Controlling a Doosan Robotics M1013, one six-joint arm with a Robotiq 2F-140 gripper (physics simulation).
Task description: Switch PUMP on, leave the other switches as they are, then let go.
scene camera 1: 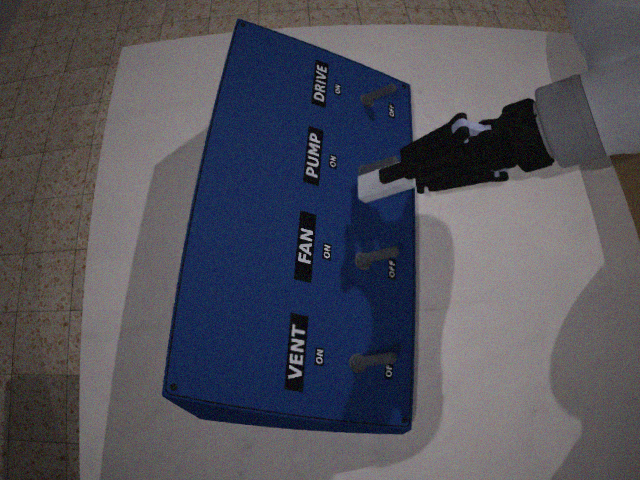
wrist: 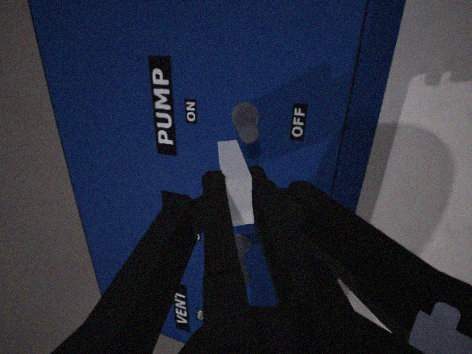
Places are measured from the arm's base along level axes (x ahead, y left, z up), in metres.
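Where they show: gripper, fingertip midpoint: [scene camera 1: 361,189] [wrist: 228,158].
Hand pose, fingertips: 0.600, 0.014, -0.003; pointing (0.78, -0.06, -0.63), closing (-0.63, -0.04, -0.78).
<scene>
After its pixels a point has its place, as x, y, z.
The blue panel [scene camera 1: 248,206] {0.727, 0.062, 0.047} [wrist: 100,100] {0.715, -0.031, 0.045} carries four grey lever switches. The PUMP switch [scene camera 1: 385,162] {0.570, -0.014, 0.015} [wrist: 245,116] {0.575, -0.022, 0.002} is partly hidden behind the fingertips in the scene view; the part that shows points to the OFF side. In the wrist view its lever tip lies beside the pale fingertips, and I cannot tell whether they touch. My gripper [scene camera 1: 368,187] {0.600, 0.014, -0.003} [wrist: 228,158] {0.600, 0.014, -0.003} is shut and empty, on the FAN side of the PUMP lever. The DRIVE switch [scene camera 1: 379,94] {0.566, -0.132, 0.006}, FAN switch [scene camera 1: 377,257] {0.588, 0.107, 0.007} and VENT switch [scene camera 1: 373,360] {0.599, 0.224, 0.009} lean toward OFF.
The panel lies on a pale table [scene camera 1: 496,310] {0.413, 0.139, -0.108}. The arm's grey wrist [scene camera 1: 571,121] {0.411, 0.053, 0.196} comes in from the right in the scene view. Shadows of the arm fall across the panel's OFF side. Tiled floor [scene camera 1: 41,206] shows at the left.
</scene>
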